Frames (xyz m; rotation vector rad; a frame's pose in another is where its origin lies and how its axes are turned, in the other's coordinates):
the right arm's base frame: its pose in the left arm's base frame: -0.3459 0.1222 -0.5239 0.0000 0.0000 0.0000
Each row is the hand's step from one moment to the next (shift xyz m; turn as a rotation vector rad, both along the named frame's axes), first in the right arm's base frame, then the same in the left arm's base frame.
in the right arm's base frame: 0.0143 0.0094 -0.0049 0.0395 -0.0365 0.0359
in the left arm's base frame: 0.0143 0.0094 -0.0049 0.0395 -0.0365 0.0359
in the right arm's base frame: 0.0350 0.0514 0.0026 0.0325 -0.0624 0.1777
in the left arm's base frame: 0.0350 0.0514 0.0026 0.0325 -0.0624 0.1777
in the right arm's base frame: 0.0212 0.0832 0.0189 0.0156 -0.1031 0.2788
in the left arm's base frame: 0.0212 0.0832 0.0189 0.0156 -0.1031 0.2788
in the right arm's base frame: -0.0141 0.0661 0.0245 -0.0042 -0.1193 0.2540
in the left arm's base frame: -0.0141 0.0661 0.0245 -0.0042 -0.1193 0.2540
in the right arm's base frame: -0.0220 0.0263 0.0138 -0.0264 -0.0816 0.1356
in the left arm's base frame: -0.0220 0.0263 0.0138 -0.0264 -0.0816 0.1356
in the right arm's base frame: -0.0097 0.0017 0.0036 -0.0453 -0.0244 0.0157
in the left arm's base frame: -0.0097 0.0017 0.0036 -0.0453 -0.0244 0.0157
